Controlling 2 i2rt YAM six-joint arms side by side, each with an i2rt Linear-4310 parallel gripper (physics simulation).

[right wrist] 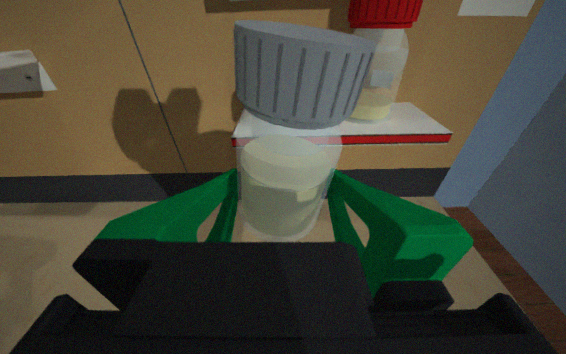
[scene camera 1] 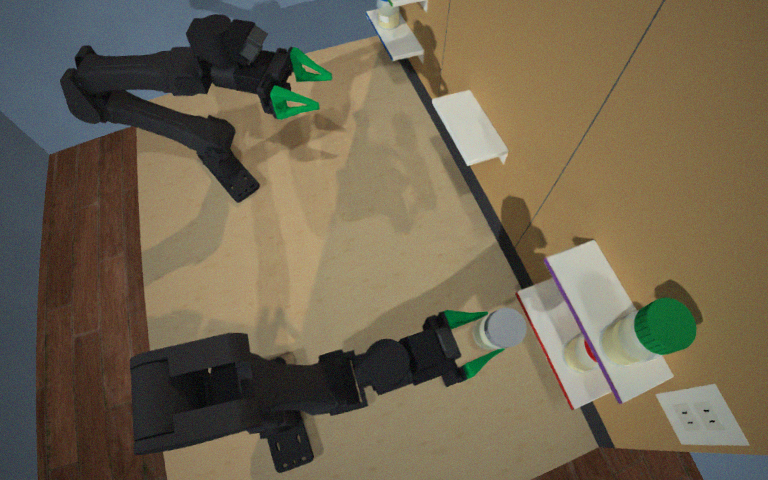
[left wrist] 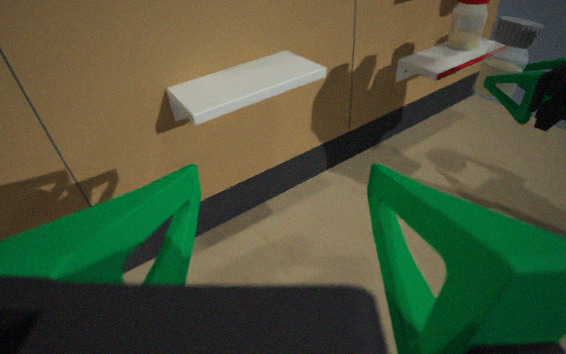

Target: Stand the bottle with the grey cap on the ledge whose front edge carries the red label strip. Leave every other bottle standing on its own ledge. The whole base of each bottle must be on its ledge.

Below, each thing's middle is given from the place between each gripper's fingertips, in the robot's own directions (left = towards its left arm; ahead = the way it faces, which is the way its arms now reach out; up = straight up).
I see the purple-strip ledge (scene camera 1: 592, 287) 500 mm to the right of my left hand and 230 mm ahead of it. Also, from my left hand: red label strip (right wrist: 408, 138): 500 mm to the right, 190 mm ahead, 140 mm below; green-capped bottle (scene camera 1: 664, 326): 540 mm to the right, 230 mm ahead, 60 mm above; red-strip ledge (scene camera 1: 547, 309): 500 mm to the right, 230 mm ahead, 140 mm below.
Right now my right hand is 60 mm short of the red label strip, 50 mm to the left of it and 10 mm above it. Also, from my right hand: red-capped bottle (scene camera 1: 577, 356) 110 mm ahead, 80 mm to the right, 50 mm above; then red-strip ledge 100 mm ahead, 50 mm to the right, 10 mm below; then purple-strip ledge 100 mm ahead, 50 mm to the right, 130 mm above.
